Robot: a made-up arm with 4 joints.
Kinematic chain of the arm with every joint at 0, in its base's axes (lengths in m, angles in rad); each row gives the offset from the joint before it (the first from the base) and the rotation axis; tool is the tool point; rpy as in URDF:
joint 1: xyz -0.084 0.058 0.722 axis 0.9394 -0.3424 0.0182
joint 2: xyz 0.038 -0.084 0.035 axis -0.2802 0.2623 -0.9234
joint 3: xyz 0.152 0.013 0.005 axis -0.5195 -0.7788 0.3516
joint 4: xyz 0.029 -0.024 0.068 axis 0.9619 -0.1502 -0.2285
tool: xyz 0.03 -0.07 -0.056 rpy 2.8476 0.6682 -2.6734
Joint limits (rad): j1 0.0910..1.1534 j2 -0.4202..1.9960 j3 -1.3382..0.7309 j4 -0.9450..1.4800
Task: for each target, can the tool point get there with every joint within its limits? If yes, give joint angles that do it. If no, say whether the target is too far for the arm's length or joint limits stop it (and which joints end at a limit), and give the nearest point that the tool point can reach.
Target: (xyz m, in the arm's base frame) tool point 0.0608 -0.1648 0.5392
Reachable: yes | joints 0.9138 0.7019 -0.8707 -0.7495
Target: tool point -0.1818 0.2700 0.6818
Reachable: no: joint limits stop it (at a limit: joint 1, joint 2, joint 3) | nearest point -0.1329 -0.0345 0.5549 | short by 0.334 m
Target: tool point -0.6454 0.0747 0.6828
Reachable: no: too far | nearest point -0.2264 -0.1471 0.6805 | short by 0.474 m
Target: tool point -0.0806 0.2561 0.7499
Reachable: no: joint limits stop it (at a limit: joint 2, joint 3) | nearest point 0.1071 0.0638 0.7362 | short by 0.269 m
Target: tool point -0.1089 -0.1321 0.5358
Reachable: yes | joints 0.9466 1.6501 -0.7210 0.0477
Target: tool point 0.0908 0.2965 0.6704
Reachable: no: joint limits stop it (at a limit: joint 1, joint 2, joint 3, joint 4) | nearest point 0.1168 0.0720 0.7328 | short by 0.234 m
